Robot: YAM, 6 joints.
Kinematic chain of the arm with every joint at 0, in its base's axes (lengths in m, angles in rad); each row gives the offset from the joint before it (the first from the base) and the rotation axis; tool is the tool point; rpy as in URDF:
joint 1: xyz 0 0 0.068 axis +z
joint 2: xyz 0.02 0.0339 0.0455 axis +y
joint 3: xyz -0.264 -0.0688 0 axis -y
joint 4: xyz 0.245 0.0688 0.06 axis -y
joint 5: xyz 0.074 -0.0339 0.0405 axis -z
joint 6: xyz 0.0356 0 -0.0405 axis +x
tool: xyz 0 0 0 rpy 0 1.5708 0
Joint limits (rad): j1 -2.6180..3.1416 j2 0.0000..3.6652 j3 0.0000..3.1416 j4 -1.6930..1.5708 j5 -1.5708..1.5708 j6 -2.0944..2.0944
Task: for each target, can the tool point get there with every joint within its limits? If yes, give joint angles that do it. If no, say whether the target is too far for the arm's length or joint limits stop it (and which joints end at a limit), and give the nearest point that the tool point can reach.
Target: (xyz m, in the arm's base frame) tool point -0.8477 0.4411 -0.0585
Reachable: no: too far | nearest point -0.5638 0.2934 0.0003 | short by 0.325 m
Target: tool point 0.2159 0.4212 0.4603
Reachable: yes | joints -2.0420 0.3070 2.3098 0.4497 -0.0324 1.2667
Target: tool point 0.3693 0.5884 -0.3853
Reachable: no: too far | nearest point 0.2807 0.4473 -0.2483 | short by 0.216 m
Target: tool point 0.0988 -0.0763 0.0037
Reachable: yes | joints -0.8429 2.0089 0.2716 -0.1122 -0.7027 1.4472
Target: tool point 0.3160 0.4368 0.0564
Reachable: yes | joints 0.9144 2.8919 2.5831 -1.1540 -0.4735 1.7634
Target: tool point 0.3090 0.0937 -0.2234
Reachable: yes | joints 0.3079 3.2047 1.8102 -0.7869 0.1229 -0.0771
